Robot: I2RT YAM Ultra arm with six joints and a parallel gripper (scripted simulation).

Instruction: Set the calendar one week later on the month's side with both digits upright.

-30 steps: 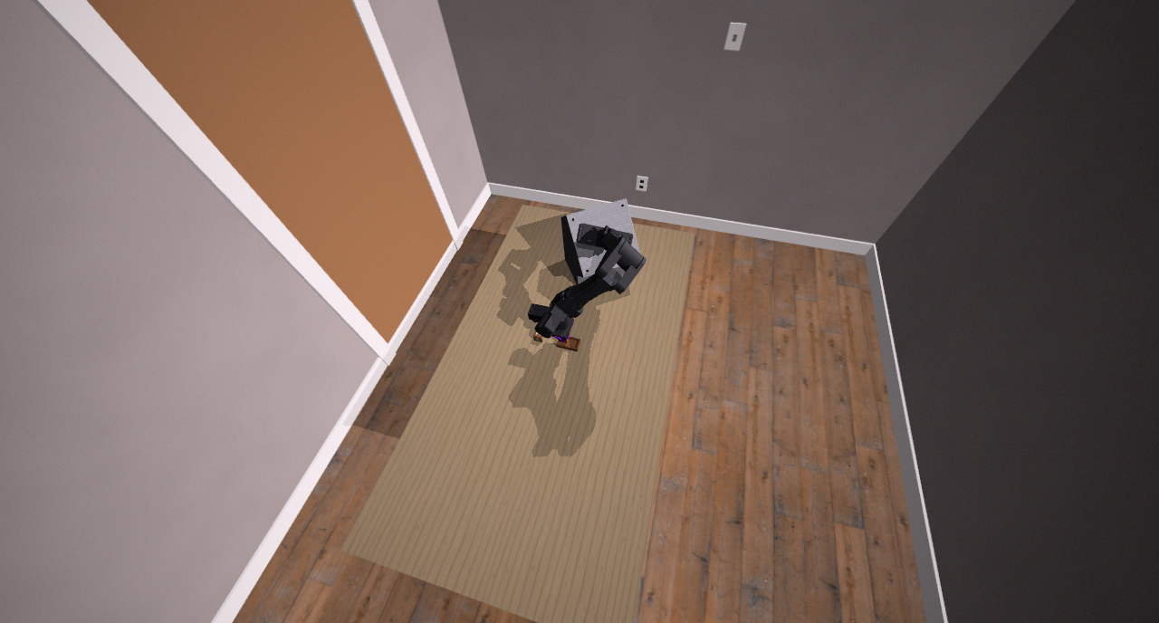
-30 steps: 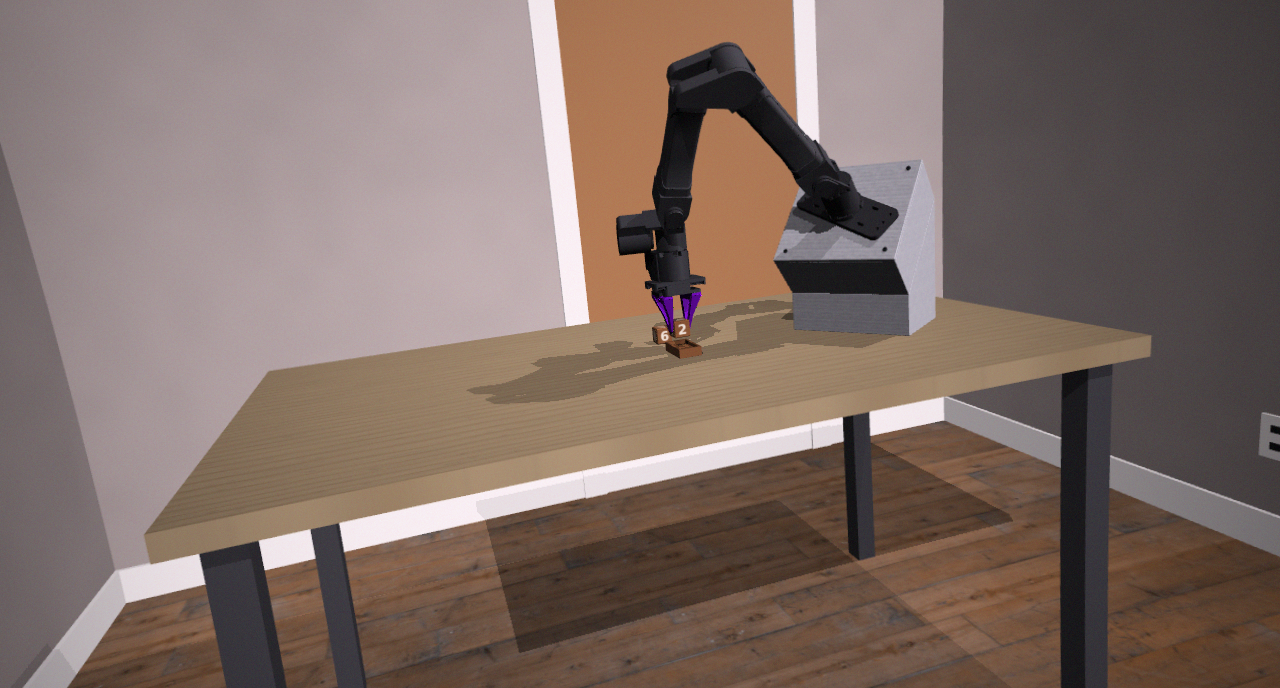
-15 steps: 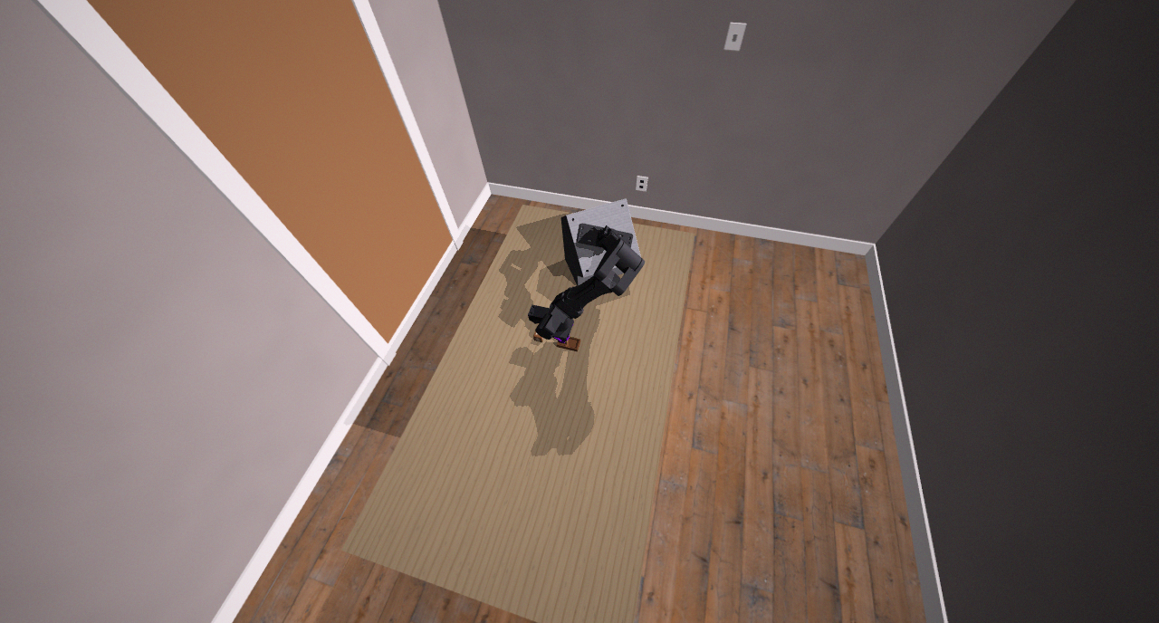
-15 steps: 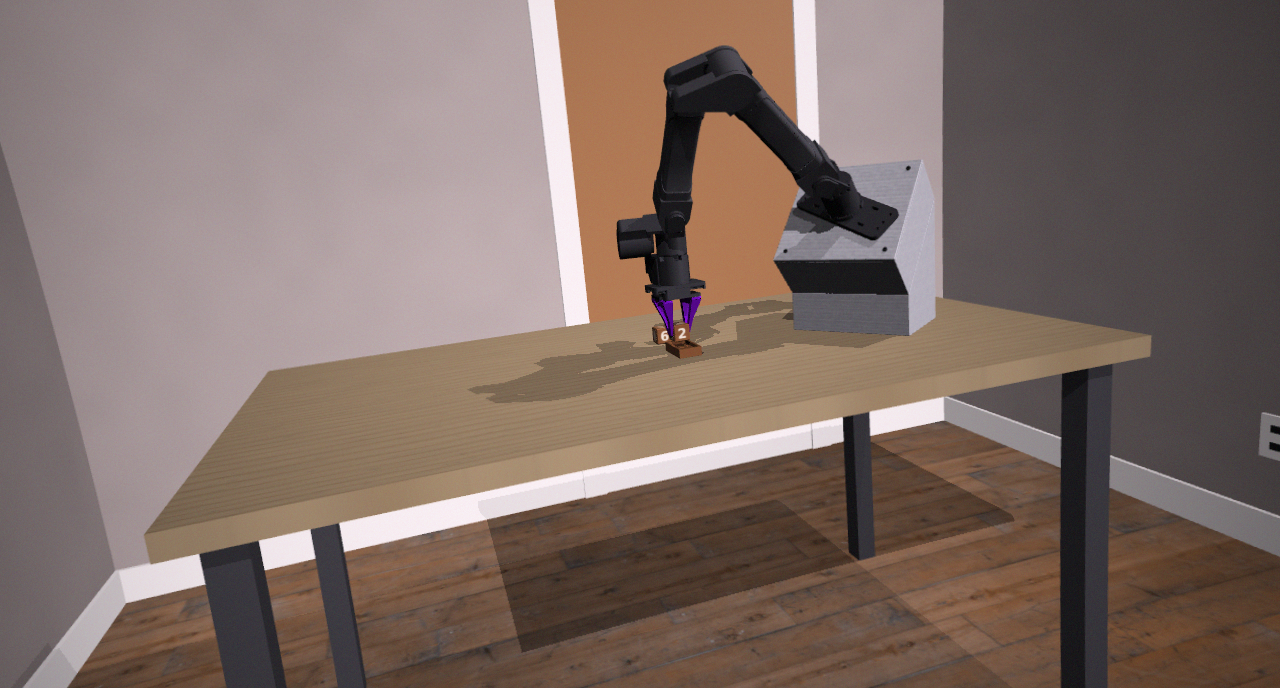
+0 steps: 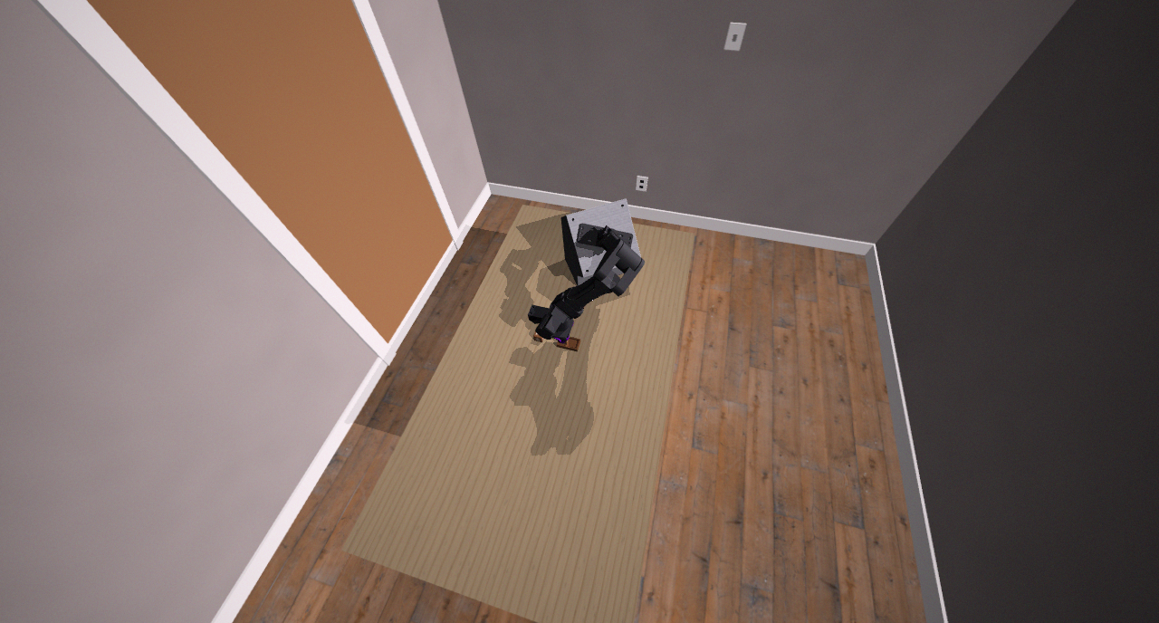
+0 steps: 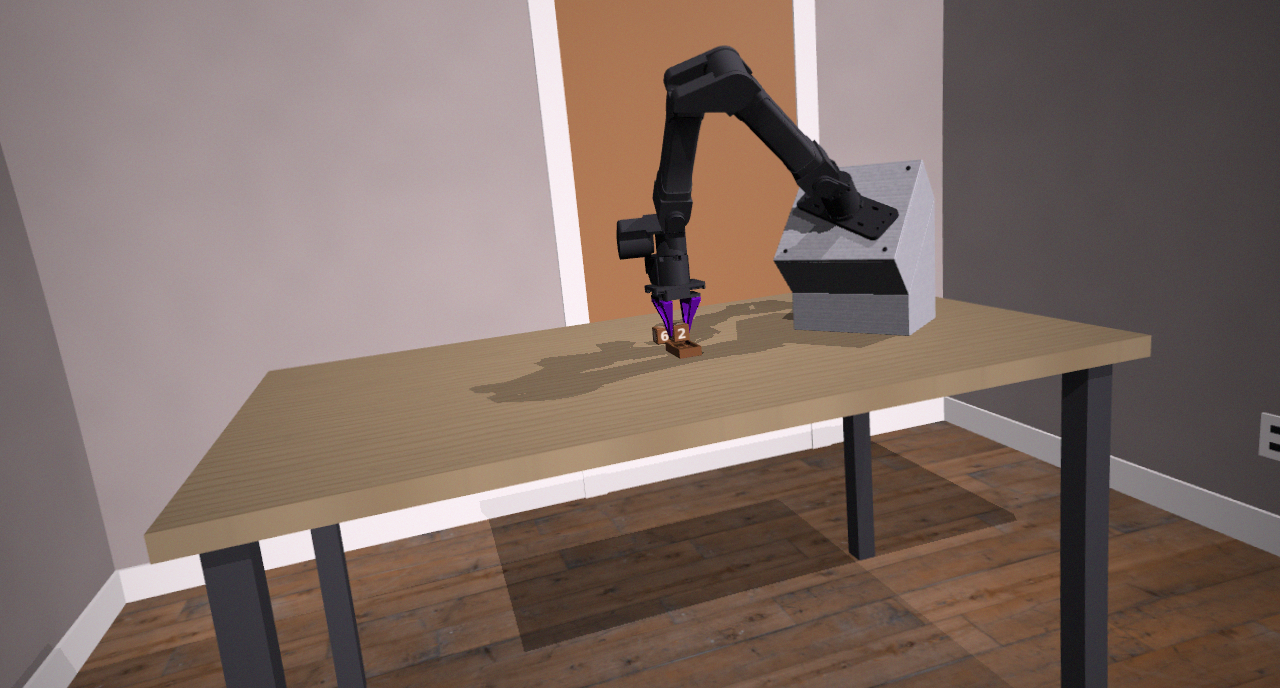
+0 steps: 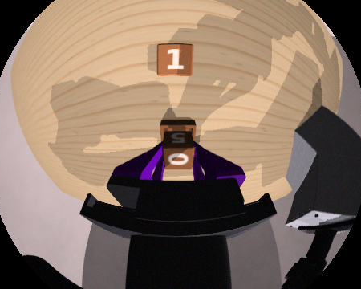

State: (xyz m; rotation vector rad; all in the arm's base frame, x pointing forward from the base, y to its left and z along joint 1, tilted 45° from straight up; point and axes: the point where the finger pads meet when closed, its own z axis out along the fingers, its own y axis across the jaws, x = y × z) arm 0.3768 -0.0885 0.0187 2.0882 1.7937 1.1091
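Now: the brown tray 30 mm below my hand and 20 mm to the left of it.
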